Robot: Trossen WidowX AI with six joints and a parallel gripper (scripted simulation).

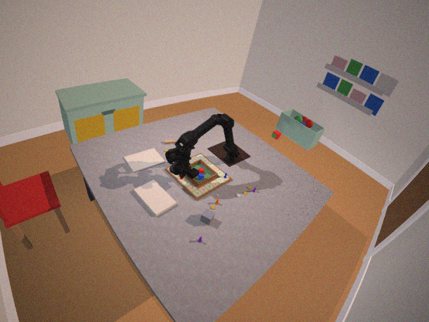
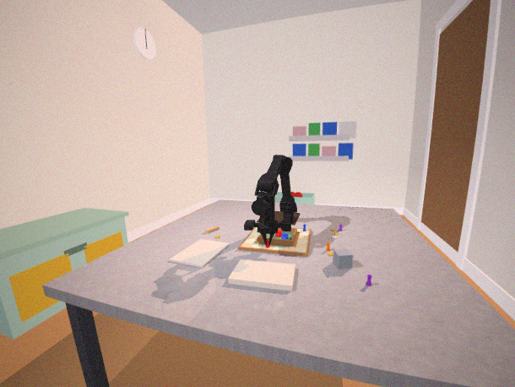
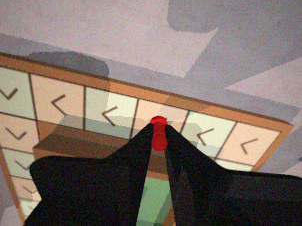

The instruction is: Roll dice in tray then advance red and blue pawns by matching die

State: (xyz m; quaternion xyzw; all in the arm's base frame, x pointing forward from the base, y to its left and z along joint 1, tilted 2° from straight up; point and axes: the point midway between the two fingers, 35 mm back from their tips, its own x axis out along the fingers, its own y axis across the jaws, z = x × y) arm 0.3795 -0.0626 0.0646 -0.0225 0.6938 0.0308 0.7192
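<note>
The blue pawn is 22 cm behind my gripper tip, 15 cm to the left of it and 1 cm above it. Also, from my gripper tip: red pawn (1 cm above); green tray (11 cm behind, 3 cm to the left, 1 cm below); grey cube (28 cm to the left, 9 cm ahead).
</note>
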